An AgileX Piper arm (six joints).
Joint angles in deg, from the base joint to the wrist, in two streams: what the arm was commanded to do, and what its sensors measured. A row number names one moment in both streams.
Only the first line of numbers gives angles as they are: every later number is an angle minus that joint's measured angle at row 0.
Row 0, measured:
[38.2, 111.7, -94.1, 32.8, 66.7, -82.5]
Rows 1 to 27, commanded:
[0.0, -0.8, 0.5, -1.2, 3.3, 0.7]
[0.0, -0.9, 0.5, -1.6, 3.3, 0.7]
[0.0, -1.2, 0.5, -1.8, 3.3, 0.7]
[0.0, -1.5, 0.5, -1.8, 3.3, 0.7]
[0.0, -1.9, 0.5, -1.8, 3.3, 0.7]
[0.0, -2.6, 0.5, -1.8, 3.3, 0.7]
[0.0, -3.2, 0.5, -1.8, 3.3, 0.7]
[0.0, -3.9, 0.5, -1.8, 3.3, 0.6]
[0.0, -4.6, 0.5, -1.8, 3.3, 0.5]
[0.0, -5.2, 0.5, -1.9, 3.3, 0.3]
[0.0, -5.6, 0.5, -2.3, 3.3, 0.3]
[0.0, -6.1, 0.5, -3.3, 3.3, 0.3]
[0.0, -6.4, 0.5, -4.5, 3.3, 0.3]
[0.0, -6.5, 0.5, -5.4, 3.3, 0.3]
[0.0, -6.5, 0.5, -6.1, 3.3, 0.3]
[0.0, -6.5, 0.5, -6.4, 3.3, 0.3]
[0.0, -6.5, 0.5, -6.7, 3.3, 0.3]
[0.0, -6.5, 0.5, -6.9, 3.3, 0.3]
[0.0, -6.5, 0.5, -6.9, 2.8, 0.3]
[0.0, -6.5, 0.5, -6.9, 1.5, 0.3]
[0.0, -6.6, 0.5, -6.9, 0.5, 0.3]
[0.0, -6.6, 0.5, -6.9, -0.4, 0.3]
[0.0, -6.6, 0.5, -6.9, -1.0, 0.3]
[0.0, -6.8, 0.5, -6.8, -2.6, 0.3]
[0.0, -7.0, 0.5, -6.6, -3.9, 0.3]
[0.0, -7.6, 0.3, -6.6, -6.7, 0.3]
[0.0, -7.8, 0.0, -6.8, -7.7, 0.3]
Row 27, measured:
[0.0, -6.2, 0.0, -6.7, -3.6, 0.1]
